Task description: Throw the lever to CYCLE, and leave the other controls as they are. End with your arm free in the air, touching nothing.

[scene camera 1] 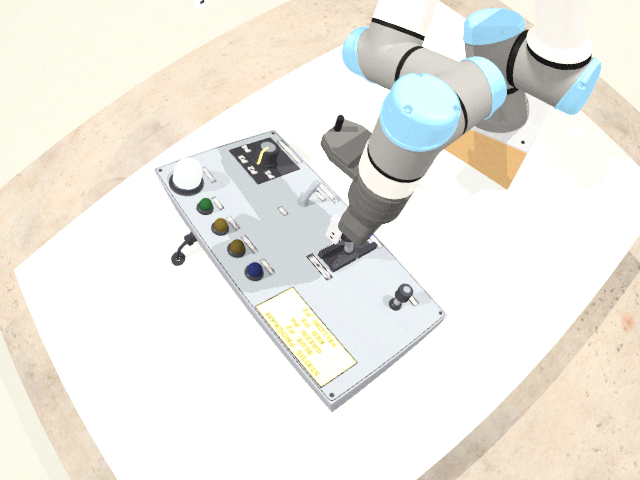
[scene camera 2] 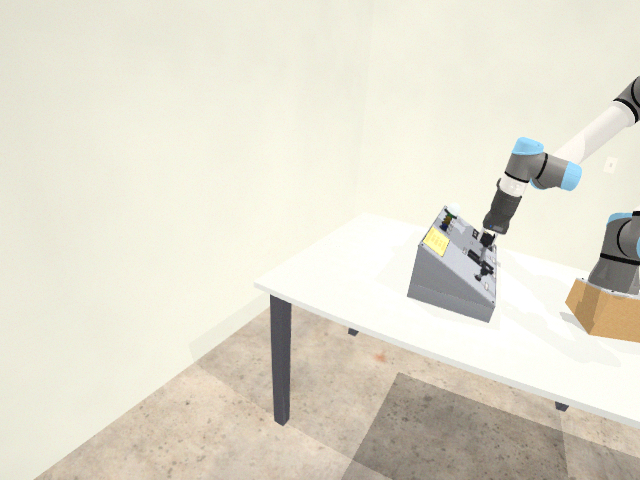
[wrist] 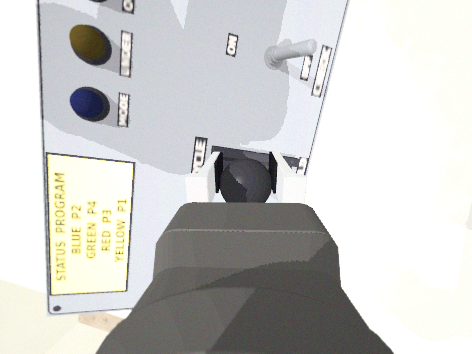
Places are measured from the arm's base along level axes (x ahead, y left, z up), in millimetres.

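Where they show: gripper, fingertip midpoint: (scene camera 1: 341, 228) (scene camera 2: 484, 242) (wrist: 245, 164); arm's base, link origin: (scene camera 2: 611, 287).
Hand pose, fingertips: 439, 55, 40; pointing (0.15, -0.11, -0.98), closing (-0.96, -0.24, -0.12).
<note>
Things, the pixels of their centre, and the offset from my fingertips, as dx, dy, dz. "*": a spot on its surface instead.
- lever's grey shaft, body centre: (scene camera 1: 349, 241) -5, +12, -32
- CYCLE label, surface spot: (wrist: 199, 152) (scene camera 1: 315, 262) * +56, +6, -43
- sloped grey panel, surface spot: (scene camera 1: 372, 330) * +49, +150, -42
- toggle switch, body centre: (wrist: 292, 51) (scene camera 1: 310, 191) -13, -108, -50
- rotary knob, body centre: (scene camera 1: 268, 146) -1, -228, -40
- white dome, surface spot: (scene camera 1: 187, 173) * +155, -212, +41
- stubby black-topped stick, body centre: (scene camera 1: 398, 299) (scene camera 2: 480, 275) -17, +132, -56
- yellow card, body centre: (wrist: 91, 230) (scene camera 1: 306, 335) (scene camera 2: 437, 240) +139, +107, -2
- small black part, surface spot: (scene camera 1: 178, 257) * +247, -194, -154
The lever's black ball knob (wrist: 245, 187) is between the two fingers of my gripper (wrist: 245, 164) (scene camera 2: 486, 238), which is shut on it. In scene camera 1, the lever's grey shaft (scene camera 1: 349, 246) shows below the gripper, over the middle part of the black slot plate (scene camera 1: 336, 263); where it enters the slot is hard to tell. The CYCLE label (wrist: 199, 152) (scene camera 1: 319, 266) is at the slot's end nearer the yellow card; a finger covers part of it in the wrist view. The label at the other end is partly hidden.
The sloped grey panel (scene camera 1: 372, 330) (scene camera 2: 444, 289) also bears a toggle switch (scene camera 1: 309, 193) (wrist: 292, 51), a rotary knob (scene camera 1: 268, 151), a white dome (scene camera 1: 187, 173), several coloured buttons, a stubby black-topped stick (scene camera 1: 402, 295) and a yellow card (scene camera 1: 307, 335). A small black part (scene camera 1: 178, 257) shows beside the panel.
</note>
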